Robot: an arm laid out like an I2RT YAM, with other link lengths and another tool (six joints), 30 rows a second.
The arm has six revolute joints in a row. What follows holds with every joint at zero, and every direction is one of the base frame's.
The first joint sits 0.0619 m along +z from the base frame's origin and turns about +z.
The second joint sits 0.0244 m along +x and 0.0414 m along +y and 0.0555 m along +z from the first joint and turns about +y.
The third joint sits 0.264 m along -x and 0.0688 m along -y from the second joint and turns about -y.
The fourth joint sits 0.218 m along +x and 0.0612 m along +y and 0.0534 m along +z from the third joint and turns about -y.
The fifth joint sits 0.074 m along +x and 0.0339 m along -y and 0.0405 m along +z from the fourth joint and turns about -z.
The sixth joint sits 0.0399 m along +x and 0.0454 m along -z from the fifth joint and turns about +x.
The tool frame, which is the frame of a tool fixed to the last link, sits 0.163 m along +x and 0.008 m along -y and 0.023 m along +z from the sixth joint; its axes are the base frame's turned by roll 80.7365, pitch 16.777 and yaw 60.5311 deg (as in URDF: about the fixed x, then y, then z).
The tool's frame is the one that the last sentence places.
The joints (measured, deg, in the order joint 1, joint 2, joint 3, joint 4, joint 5, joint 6), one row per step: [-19.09, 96.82, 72.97, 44.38, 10.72, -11.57]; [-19.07, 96.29, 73.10, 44.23, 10.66, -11.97]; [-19.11, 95.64, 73.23, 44.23, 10.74, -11.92]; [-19.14, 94.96, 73.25, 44.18, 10.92, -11.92]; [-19.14, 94.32, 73.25, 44.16, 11.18, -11.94]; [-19.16, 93.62, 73.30, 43.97, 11.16, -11.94]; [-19.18, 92.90, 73.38, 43.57, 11.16, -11.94]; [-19.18, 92.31, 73.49, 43.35, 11.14, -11.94]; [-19.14, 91.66, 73.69, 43.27, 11.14, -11.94]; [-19.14, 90.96, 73.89, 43.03, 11.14, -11.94]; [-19.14, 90.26, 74.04, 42.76, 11.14, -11.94]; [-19.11, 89.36, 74.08, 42.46, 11.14, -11.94]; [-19.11, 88.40, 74.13, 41.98, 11.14, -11.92]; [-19.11, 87.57, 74.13, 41.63, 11.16, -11.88]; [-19.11, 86.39, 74.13, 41.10, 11.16, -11.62]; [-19.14, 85.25, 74.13, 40.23, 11.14, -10.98]
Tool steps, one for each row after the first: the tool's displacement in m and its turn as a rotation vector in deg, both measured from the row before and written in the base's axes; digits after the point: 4 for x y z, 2 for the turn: [-0.0026, 0.0015, 0.0051, -0.51, -0.28, -0.06]; [-0.0042, 0.0007, 0.0067, -0.19, -0.77, -0.10]; [-0.0043, 0.0005, 0.0057, -0.15, -0.64, -0.20]; [-0.0042, 0.0005, 0.0053, -0.12, -0.61, -0.25]; [-0.0039, 0.0012, 0.0055, -0.19, -0.53, 0.00]; [-0.0037, 0.0011, 0.0050, -0.13, -0.38, -0.02]; [-0.0033, 0.0012, 0.0049, -0.17, -0.45, 0.02]; [-0.0041, 0.0018, 0.0066, -0.25, -0.73, 0.04]; [-0.0043, 0.0015, 0.0063, -0.22, -0.62, 0.00]; [-0.0042, 0.0015, 0.0057, -0.19, -0.55, 0.00]; [-0.0052, 0.0021, 0.0063, -0.21, -0.60, 0.03]; [-0.0054, 0.0018, 0.0060, -0.16, -0.51, 0.01]; [-0.0048, 0.0016, 0.0050, -0.12, -0.48, 0.00]; [-0.0068, 0.0022, 0.0069, -0.02, -0.74, 0.12]; [-0.0059, 0.0016, 0.0051, 0.38, -0.55, 0.29]
